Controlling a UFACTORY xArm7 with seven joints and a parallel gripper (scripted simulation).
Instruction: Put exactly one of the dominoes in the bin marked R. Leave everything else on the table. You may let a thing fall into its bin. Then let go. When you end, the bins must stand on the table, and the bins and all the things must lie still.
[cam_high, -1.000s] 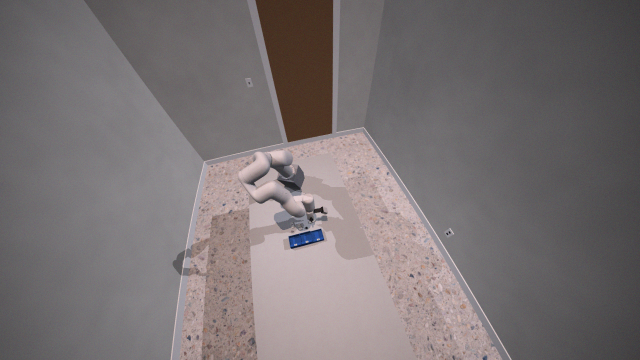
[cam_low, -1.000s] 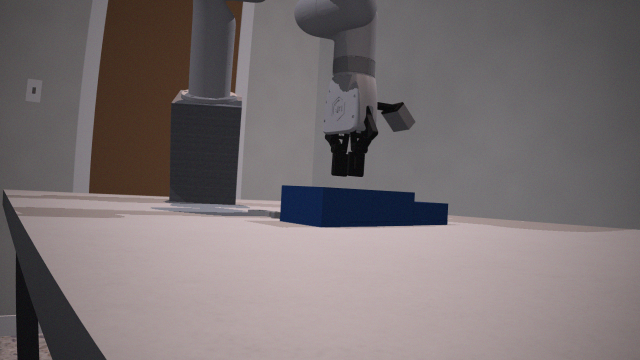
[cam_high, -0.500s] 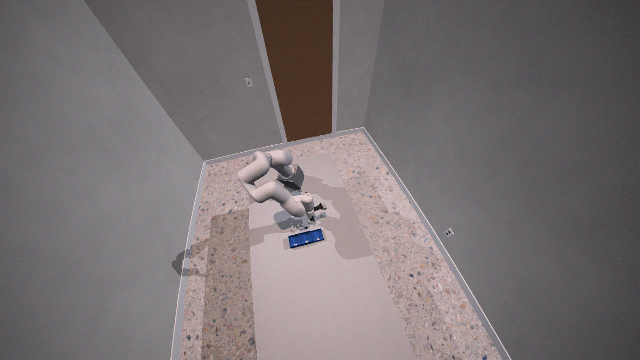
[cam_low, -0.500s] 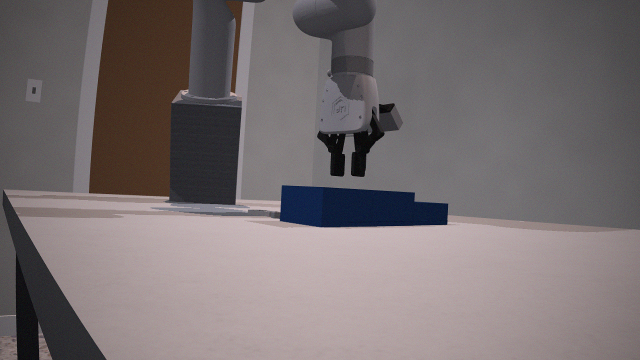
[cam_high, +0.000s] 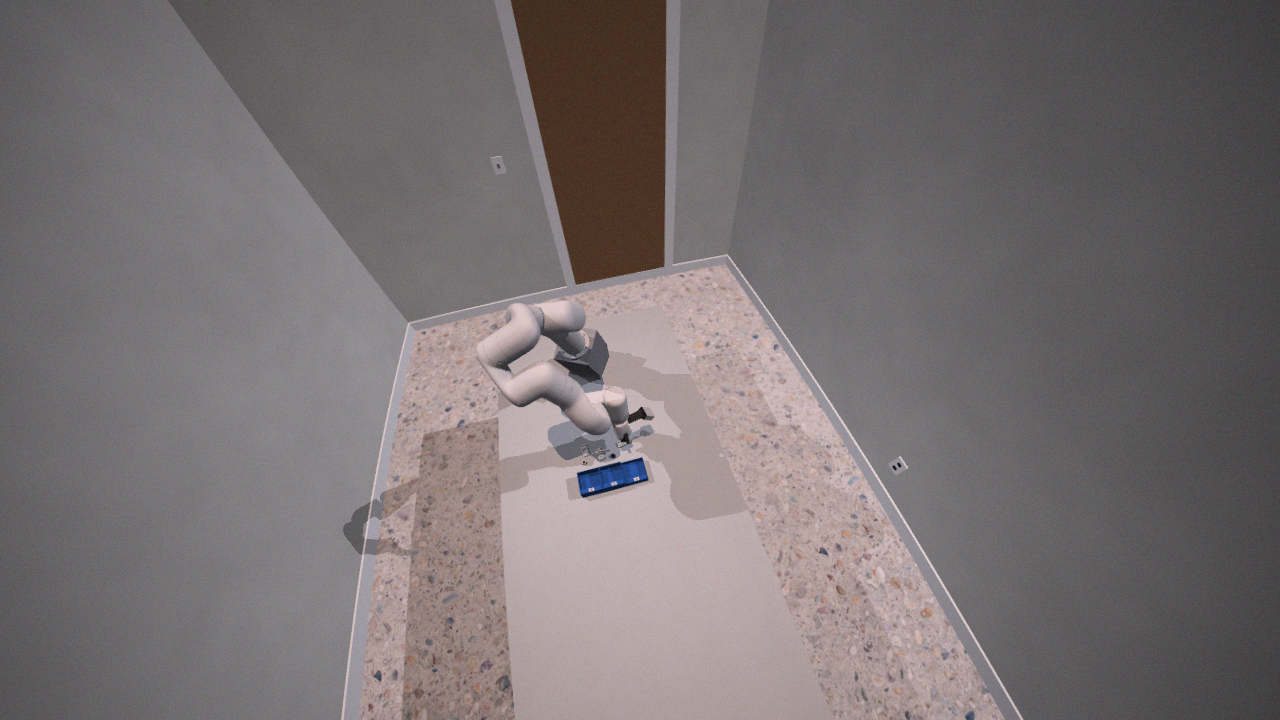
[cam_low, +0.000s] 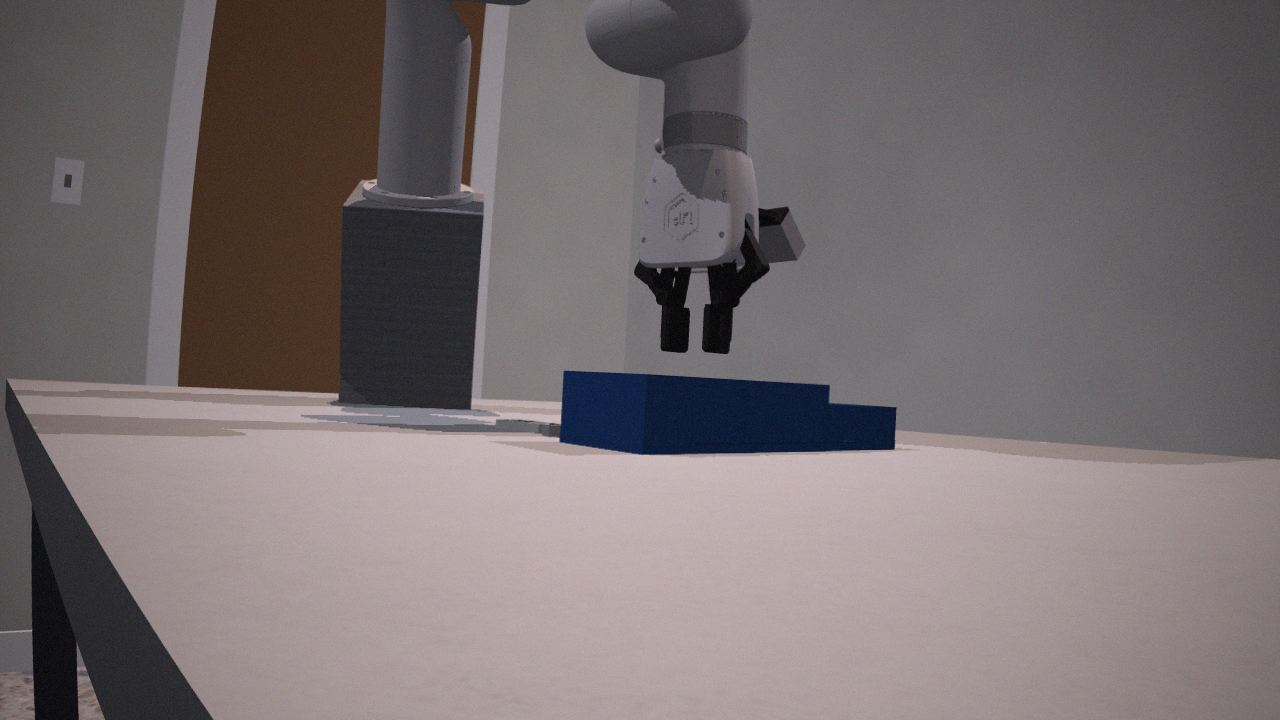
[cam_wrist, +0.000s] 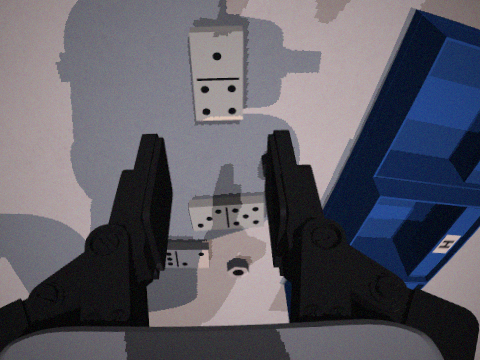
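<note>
The white domino lies 8 cm below my hand. Round my hand: blue bin 14 cm ahead, 6 cm to the right, 7 cm below; grey hex nut 6 cm ahead, 16 cm to the right, 9 cm below.
</note>
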